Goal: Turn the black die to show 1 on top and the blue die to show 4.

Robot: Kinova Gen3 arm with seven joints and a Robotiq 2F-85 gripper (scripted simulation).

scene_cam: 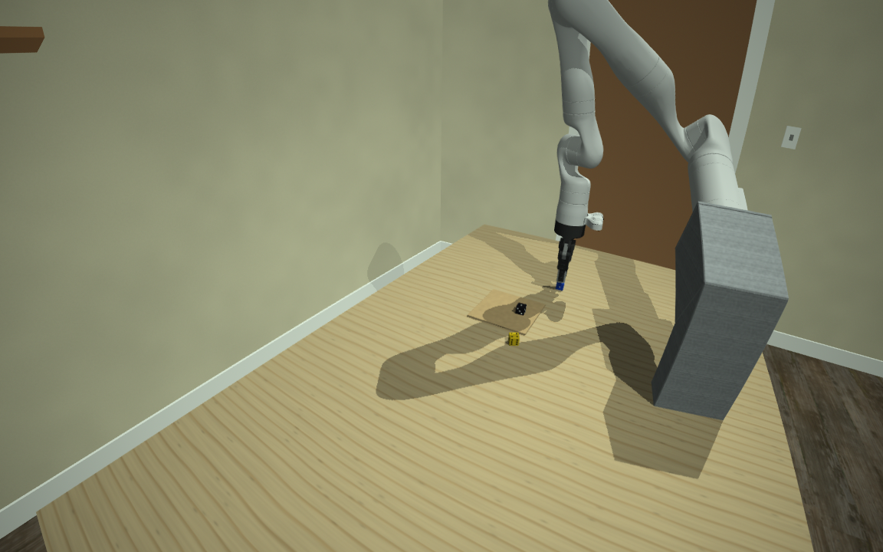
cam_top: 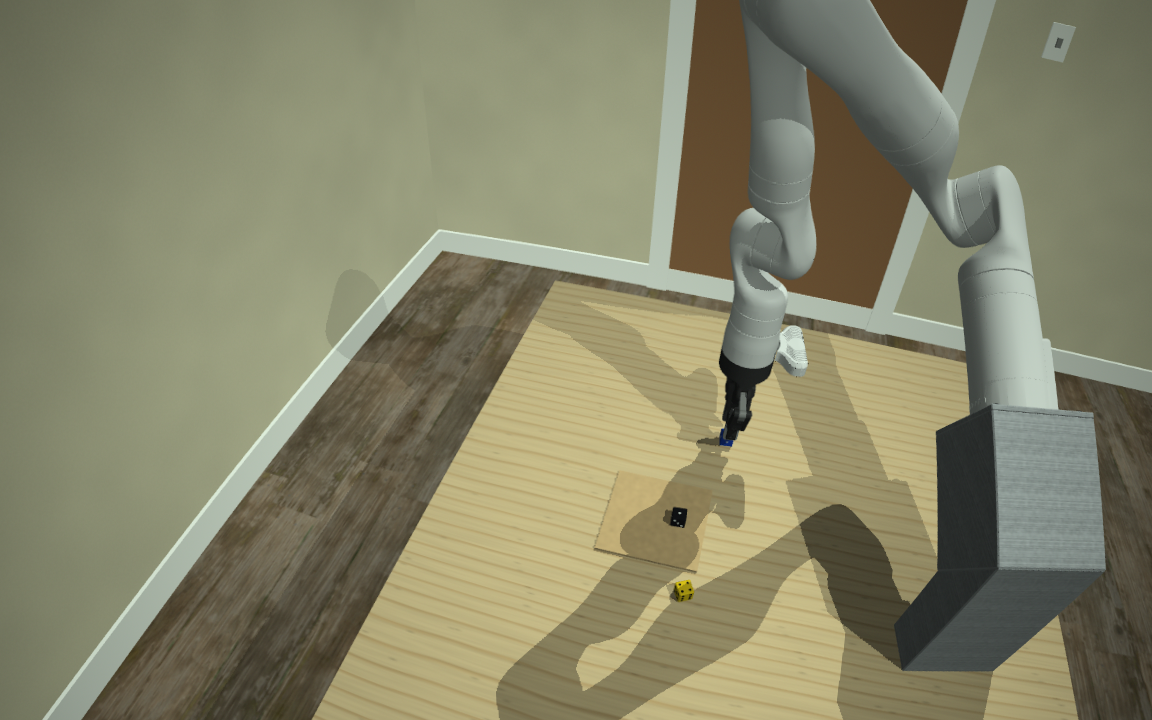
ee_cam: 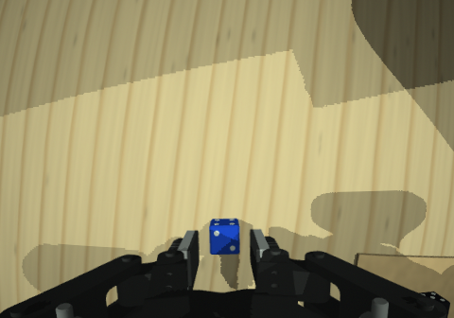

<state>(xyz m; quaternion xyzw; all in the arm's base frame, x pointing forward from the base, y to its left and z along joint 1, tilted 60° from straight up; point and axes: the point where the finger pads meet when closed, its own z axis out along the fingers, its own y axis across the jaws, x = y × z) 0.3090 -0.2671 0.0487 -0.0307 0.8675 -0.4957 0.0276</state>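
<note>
Right now the blue die is 40 mm below my hand. Also, from my hand: yellow die (280 mm to the left, 50 mm ahead, 40 mm below); then black die (170 mm to the left, 70 mm ahead, 30 mm below); then tan mat (160 mm to the left, 100 mm ahead, 40 mm below).
</note>
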